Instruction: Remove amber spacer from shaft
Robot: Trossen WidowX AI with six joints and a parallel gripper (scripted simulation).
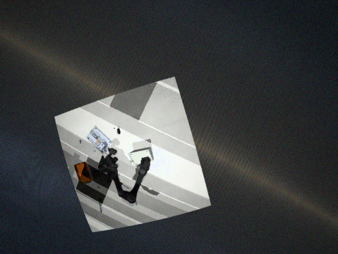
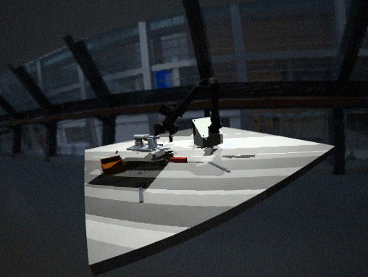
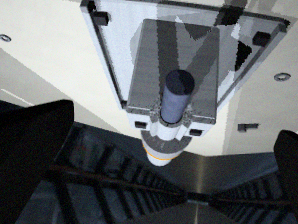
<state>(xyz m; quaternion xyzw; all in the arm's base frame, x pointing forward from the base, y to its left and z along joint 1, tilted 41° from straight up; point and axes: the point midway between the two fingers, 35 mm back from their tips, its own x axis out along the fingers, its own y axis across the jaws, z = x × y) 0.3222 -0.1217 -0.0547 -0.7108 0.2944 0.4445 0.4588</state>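
Right now the thin shaft is 6 cm ahead of my gripper tip, 8 cm to the right of it and 2 cm below it. From my gripper tip the other things lie so: cream card (16 cm ahead, 25 cm to the left, 10 cm below); dark object (14 cm behind, 15 cm to the right, 7 cm below); spacer (7 cm ahead, 10 cm to the right, 2 cm below).
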